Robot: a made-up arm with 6 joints. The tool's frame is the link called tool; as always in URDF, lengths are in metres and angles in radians. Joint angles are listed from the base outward. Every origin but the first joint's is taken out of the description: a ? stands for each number. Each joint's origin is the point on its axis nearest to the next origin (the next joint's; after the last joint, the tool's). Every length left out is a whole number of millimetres.
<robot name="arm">
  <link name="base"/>
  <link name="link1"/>
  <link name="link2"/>
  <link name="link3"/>
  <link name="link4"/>
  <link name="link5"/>
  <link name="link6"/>
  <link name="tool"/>
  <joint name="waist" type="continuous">
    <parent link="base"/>
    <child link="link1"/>
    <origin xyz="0 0 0.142" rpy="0 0 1.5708"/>
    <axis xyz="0 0 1"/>
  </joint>
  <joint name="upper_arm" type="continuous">
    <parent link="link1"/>
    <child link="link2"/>
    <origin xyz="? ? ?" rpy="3.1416 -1.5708 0"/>
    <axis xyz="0 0 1"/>
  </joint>
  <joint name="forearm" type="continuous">
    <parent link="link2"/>
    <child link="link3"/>
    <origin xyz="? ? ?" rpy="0 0 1.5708"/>
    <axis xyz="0 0 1"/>
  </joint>
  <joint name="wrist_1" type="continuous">
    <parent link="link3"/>
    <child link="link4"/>
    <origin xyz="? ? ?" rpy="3.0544 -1.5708 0"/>
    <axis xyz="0 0 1"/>
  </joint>
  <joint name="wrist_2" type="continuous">
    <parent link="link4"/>
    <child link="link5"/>
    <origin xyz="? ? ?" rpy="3.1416 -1.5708 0"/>
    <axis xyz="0 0 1"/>
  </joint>
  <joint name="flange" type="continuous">
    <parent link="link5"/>
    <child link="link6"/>
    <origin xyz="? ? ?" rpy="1.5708 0 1.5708"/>
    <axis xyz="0 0 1"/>
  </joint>
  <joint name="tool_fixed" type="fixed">
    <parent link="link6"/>
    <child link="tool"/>
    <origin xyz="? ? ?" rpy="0 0 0"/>
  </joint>
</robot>
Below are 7 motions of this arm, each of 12 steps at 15 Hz.
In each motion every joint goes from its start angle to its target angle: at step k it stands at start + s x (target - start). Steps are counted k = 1, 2, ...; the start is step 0. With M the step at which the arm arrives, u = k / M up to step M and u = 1 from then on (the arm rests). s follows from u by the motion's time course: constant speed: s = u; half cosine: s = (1 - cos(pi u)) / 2; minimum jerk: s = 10 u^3 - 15 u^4 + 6 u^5.
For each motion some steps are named. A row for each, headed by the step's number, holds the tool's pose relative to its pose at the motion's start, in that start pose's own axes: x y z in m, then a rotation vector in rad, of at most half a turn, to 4 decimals.
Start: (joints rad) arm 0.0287 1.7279 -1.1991 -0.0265 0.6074 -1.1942
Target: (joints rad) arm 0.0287 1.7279 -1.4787 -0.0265 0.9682 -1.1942
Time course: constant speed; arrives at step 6
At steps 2, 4, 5, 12:
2: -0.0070 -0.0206 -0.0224 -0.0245 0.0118 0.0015
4: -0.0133 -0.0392 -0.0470 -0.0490 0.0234 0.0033
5: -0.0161 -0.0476 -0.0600 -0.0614 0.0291 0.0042
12: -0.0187 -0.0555 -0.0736 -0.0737 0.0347 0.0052

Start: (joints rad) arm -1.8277 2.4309 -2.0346 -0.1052 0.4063 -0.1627
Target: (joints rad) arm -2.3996 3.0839 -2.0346 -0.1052 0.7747 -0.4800
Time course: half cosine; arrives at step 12
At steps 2, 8, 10, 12:
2: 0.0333 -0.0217 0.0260 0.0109 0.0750 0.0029
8: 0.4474 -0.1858 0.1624 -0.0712 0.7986 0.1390
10: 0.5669 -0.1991 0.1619 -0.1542 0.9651 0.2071
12: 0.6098 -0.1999 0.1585 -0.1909 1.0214 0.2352

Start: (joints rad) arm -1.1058 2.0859 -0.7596 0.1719 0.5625 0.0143
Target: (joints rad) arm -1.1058 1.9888 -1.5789 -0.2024 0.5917 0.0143
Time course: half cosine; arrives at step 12
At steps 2, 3, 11, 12:
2: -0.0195 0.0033 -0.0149 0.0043 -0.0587 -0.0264
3: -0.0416 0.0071 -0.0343 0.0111 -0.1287 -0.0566
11: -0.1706 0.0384 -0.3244 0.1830 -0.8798 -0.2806
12: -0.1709 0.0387 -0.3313 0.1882 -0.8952 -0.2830

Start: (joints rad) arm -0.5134 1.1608 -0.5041 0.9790 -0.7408 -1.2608
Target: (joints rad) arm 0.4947 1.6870 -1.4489 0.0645 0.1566 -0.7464
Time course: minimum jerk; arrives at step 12
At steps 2, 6, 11, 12:
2: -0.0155 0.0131 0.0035 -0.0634 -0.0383 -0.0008
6: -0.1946 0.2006 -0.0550 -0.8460 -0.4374 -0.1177
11: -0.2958 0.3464 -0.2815 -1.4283 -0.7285 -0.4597
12: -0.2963 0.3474 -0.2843 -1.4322 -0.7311 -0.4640

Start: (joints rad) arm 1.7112 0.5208 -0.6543 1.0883 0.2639 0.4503
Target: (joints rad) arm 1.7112 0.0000 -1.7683 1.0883 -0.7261 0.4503
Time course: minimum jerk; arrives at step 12
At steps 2, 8, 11, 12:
2: -0.0014 0.0209 -0.0105 -0.0719 -0.0342 -0.0125
8: 0.0481 0.2114 -0.5193 -1.6500 -0.6324 0.1548
11: 0.0759 0.1354 -0.6815 -2.0683 -0.7111 0.3612
12: 0.0766 0.1328 -0.6852 -2.0784 -0.7123 0.3674

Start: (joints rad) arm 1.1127 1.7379 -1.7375 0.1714 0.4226 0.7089
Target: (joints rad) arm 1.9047 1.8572 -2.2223 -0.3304 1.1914 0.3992
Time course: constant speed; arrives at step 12
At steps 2, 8, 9, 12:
2: 0.0493 0.0553 -0.0025 -0.0165 0.1225 -0.1762
8: 0.1945 0.1937 -0.0674 -0.0723 0.3730 -0.6985
9: 0.2168 0.2120 -0.0856 -0.0814 0.3991 -0.7811
12: 0.2776 0.2581 -0.1504 -0.1063 0.4545 -1.0152

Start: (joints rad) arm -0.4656 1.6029 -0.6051 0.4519 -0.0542 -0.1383
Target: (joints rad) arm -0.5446 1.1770 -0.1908 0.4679 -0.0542 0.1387
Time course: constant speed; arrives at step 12
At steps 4, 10, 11, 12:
4: 0.0370 -0.0219 -0.0453 0.0152 -0.0092 0.1177
10: 0.1050 -0.0520 -0.1009 0.0364 -0.0259 0.2941
11: 0.1175 -0.0567 -0.1086 0.0397 -0.0290 0.3235
12: 0.1304 -0.0612 -0.1157 0.0430 -0.0322 0.3528

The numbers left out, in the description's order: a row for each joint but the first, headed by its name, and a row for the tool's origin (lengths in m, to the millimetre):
upper_arm: 0 0 0
forearm: 0.06 -0.439 0
wrist_1: 0.349 -0.062 0
wrist_2: 0 0 0
flange: 0.095 0 0
tool: 0 0 0

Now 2 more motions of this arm.
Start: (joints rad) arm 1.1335 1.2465 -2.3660 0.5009 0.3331 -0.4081
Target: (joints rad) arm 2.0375 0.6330 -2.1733 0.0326 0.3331 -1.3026
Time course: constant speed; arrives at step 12
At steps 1, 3, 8, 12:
1: -0.0292 0.0071 -0.0223 -0.0343 -0.0377 -0.0572
3: -0.0843 0.0051 -0.0718 -0.0837 -0.1228 -0.1654
8: -0.1778 -0.0879 -0.2050 -0.0900 -0.3519 -0.3961
12: -0.1797 -0.2293 -0.2949 0.0134 -0.4947 -0.5383

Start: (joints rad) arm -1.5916 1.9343 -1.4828 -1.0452 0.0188 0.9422
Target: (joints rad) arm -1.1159 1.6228 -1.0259 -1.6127 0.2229 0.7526
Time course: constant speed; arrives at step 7
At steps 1, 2, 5, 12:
1: 0.0047 0.0400 -0.0208 -0.0403 0.0252 -0.1345
2: 0.0110 0.0768 -0.0441 -0.0799 0.0414 -0.2712
5: 0.0383 0.1675 -0.1248 -0.1909 0.0345 -0.6887
12: 0.0622 0.2107 -0.1839 -0.2552 -0.0180 -0.9678

